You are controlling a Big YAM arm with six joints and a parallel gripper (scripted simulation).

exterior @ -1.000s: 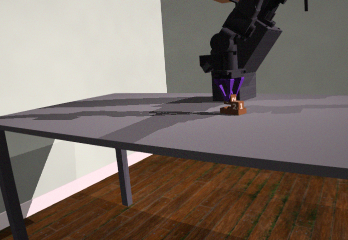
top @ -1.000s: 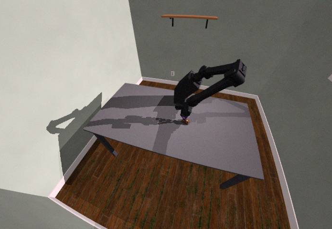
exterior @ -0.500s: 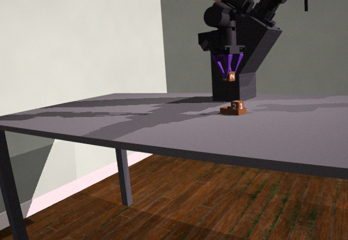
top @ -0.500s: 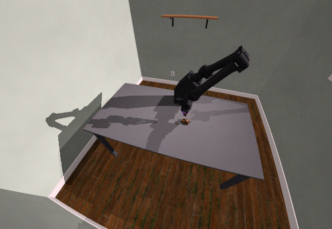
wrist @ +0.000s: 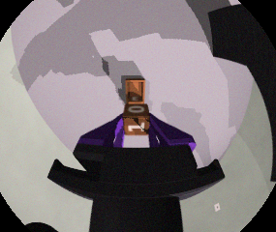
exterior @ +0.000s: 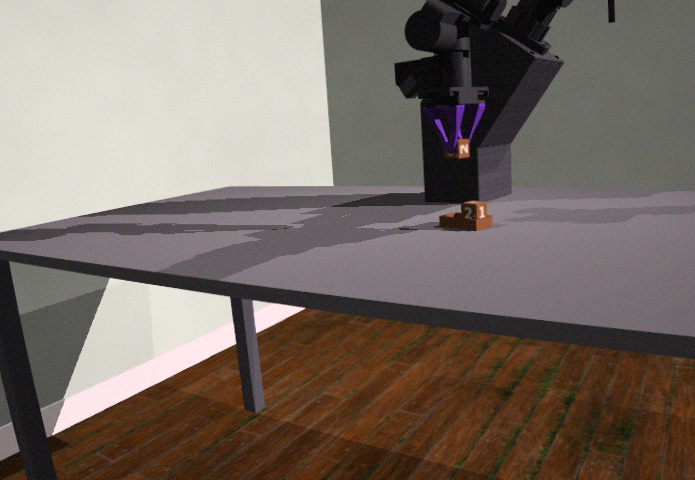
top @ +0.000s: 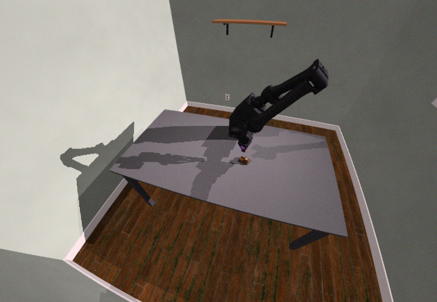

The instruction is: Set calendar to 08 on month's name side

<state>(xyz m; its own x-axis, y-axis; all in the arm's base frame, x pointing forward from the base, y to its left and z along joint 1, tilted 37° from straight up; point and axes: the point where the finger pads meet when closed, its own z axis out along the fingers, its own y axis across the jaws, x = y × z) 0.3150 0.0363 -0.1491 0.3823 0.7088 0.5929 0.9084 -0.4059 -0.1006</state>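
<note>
Now: hand right at the brown digit cube. From my hand the other things lie so: brown calendar tray (120 mm below, 10 mm to the left, 10 mm ahead).
</note>
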